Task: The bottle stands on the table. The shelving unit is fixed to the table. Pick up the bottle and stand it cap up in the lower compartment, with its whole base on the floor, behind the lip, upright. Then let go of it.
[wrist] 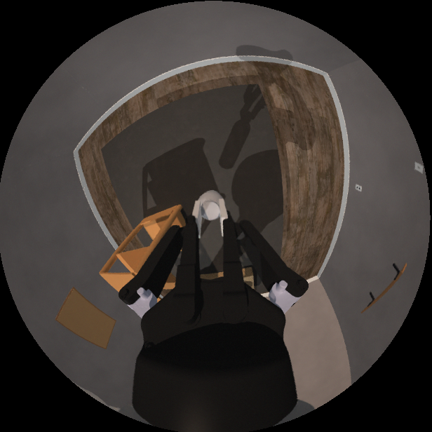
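Note:
My gripper (209, 206) is shut on the bottle, with its two pale finger pads on either side. The bottle (212, 201) is pale grey, with a round end facing the camera; its far part is foreshortened, and I cannot tell whether it is exactly upright. The orange shelving unit (132, 260) shows at the lower left, partly hidden behind the gripper's left linkage. The bottle is to the right of the unit's visible frame and apart from it in this view. The lower compartment's floor and lip cannot be made out clearly.
A dark grey surface (185, 117) with shadows of the arm and unit lies beyond the gripper, bordered by brown wood flooring (315, 200). A brown panel (86, 320) is at the lower left. A curved wooden bar (387, 290) is on the wall at right.

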